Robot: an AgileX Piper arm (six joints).
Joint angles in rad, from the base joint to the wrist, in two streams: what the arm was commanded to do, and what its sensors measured. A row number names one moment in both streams.
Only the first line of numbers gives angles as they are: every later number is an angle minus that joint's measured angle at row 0.
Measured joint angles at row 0:
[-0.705, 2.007, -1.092, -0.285, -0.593, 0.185]
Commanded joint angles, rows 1 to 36:
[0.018, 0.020, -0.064, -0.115, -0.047, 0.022]
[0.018, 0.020, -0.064, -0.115, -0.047, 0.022]
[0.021, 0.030, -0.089, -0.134, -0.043, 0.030]
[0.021, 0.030, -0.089, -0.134, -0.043, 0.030]
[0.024, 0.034, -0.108, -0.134, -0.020, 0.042]
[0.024, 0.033, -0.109, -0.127, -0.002, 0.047]
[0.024, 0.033, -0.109, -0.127, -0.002, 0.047]
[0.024, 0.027, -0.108, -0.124, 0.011, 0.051]
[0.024, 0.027, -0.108, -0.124, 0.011, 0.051]
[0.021, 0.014, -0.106, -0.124, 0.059, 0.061]
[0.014, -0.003, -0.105, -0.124, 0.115, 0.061]
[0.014, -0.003, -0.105, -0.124, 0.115, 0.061]
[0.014, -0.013, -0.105, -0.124, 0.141, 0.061]
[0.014, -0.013, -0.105, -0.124, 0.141, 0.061]
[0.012, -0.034, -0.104, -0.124, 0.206, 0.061]
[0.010, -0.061, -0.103, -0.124, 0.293, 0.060]
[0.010, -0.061, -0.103, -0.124, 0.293, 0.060]
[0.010, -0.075, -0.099, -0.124, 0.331, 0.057]
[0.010, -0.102, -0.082, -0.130, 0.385, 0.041]
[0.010, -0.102, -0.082, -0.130, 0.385, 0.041]
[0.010, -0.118, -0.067, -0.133, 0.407, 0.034]
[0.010, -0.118, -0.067, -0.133, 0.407, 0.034]
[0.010, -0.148, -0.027, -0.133, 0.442, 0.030]
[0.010, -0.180, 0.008, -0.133, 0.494, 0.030]
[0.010, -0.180, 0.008, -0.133, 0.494, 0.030]
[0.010, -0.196, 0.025, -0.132, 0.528, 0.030]
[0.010, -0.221, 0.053, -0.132, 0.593, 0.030]
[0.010, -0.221, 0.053, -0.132, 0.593, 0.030]
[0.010, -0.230, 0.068, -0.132, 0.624, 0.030]
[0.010, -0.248, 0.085, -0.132, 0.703, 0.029]
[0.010, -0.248, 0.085, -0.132, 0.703, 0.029]
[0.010, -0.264, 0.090, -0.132, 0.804, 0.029]
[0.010, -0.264, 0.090, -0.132, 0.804, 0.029]
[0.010, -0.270, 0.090, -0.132, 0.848, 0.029]
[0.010, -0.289, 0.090, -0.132, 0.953, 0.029]
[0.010, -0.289, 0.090, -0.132, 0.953, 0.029]
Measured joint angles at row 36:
[0.011, -0.258, 0.085, -0.125, 0.815, 0.035]
